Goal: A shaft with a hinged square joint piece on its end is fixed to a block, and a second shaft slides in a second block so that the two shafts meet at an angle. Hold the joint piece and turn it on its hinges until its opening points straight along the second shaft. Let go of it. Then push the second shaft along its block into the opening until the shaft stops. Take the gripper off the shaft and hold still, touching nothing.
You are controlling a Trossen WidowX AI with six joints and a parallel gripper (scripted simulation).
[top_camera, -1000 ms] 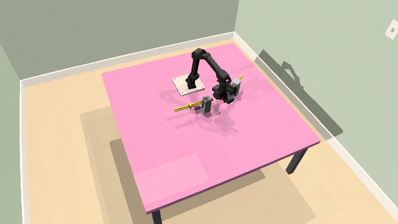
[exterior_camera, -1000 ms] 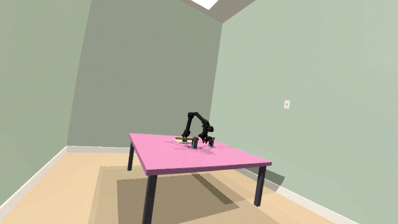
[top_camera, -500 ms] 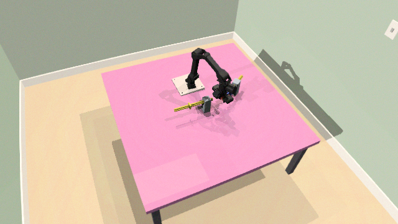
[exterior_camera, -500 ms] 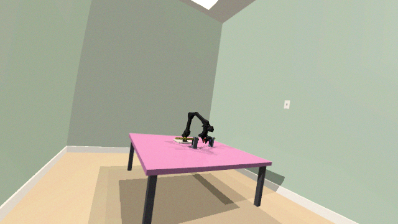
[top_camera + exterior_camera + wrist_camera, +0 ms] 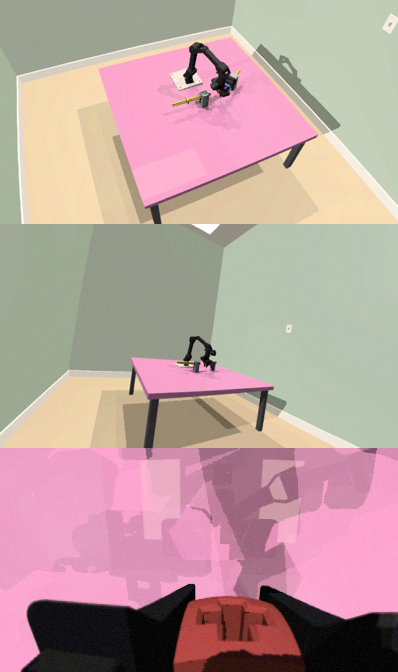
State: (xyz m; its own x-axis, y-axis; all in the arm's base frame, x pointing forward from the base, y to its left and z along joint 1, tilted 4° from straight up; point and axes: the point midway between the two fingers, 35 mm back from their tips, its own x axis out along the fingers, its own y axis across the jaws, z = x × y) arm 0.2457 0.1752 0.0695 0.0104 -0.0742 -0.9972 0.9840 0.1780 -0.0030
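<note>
Right now the red square joint piece is 2 cm to the left of my gripper tip and 4 cm above it.
</note>
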